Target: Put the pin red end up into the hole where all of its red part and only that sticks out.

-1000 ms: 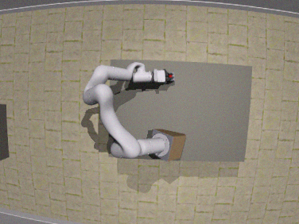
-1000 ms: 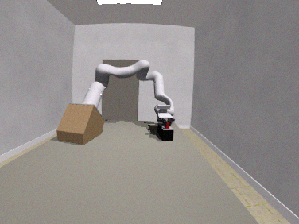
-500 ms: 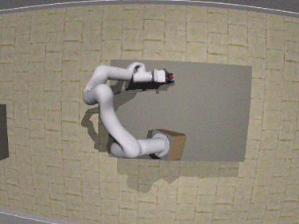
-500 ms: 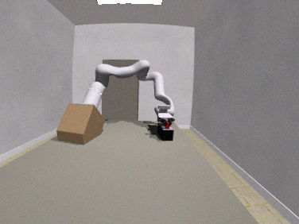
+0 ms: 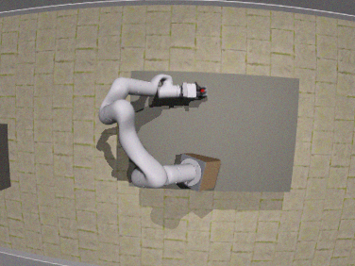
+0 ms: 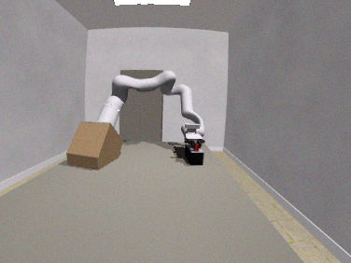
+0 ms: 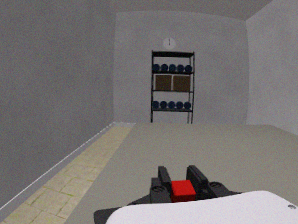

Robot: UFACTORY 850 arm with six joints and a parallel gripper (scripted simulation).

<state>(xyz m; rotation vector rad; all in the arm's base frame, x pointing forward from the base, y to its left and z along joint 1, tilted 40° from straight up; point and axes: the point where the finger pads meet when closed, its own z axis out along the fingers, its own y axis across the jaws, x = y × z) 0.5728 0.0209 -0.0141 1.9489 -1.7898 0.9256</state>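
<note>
Right now the block is 7 cm below my hand, 6 cm to the left of it and 1 cm behind it. The rest, counted from my hand: pin (2 cm below).
</note>
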